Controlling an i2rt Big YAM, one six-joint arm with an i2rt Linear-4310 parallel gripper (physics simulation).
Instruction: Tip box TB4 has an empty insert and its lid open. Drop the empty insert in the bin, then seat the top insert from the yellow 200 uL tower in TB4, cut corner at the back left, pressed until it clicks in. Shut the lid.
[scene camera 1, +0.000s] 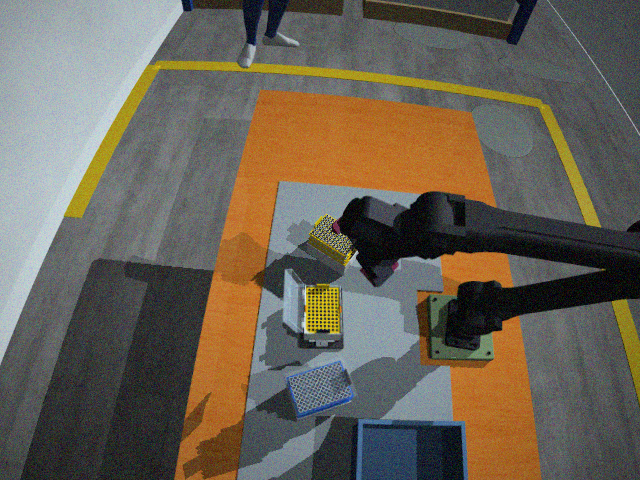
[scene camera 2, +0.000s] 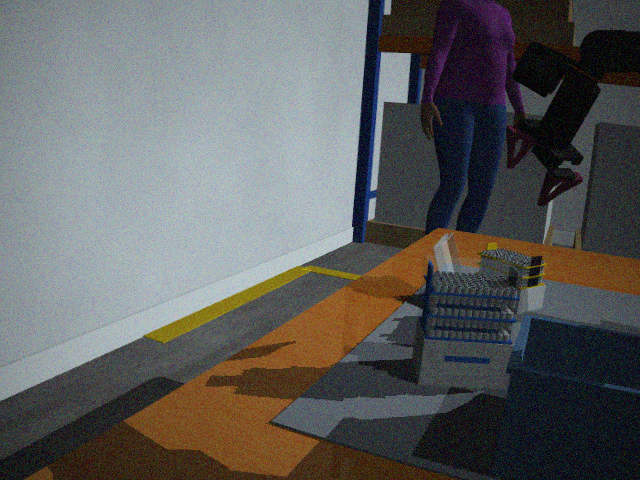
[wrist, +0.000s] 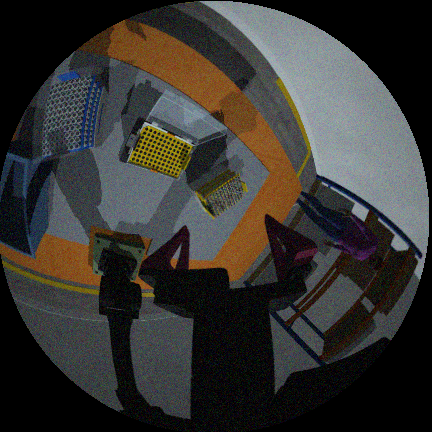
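Tip box TB4 (scene camera 1: 321, 342) stands mid-mat with its clear lid (scene camera 1: 292, 303) (scene camera 2: 445, 254) (wrist: 185, 119) open to the left in scene camera 1. The empty yellow insert (scene camera 1: 323, 310) (wrist: 161, 151) sits in it, its holes bare. In scene camera 2 the box is hidden behind the blue tower. The yellow tower (scene camera 1: 328, 241) (scene camera 2: 511, 259) (wrist: 223, 196) stands behind TB4, turned at an angle, its top insert full of tips. My gripper (scene camera 1: 356, 251) (scene camera 2: 525, 186) (wrist: 225, 223) is open and empty, high above the table near the yellow tower. The blue bin (scene camera 1: 410, 423) (wrist: 41, 215) stands at the front right.
A blue tower (scene camera 1: 320, 388) (scene camera 2: 470, 310) (wrist: 70, 115) of stacked tip inserts stands between TB4 and the mat's front. A green base plate (scene camera 1: 436, 351) with another dark arm is at the right. A person (scene camera 1: 250, 31) (scene camera 2: 470, 103) (wrist: 350, 235) stands beyond the table's far edge.
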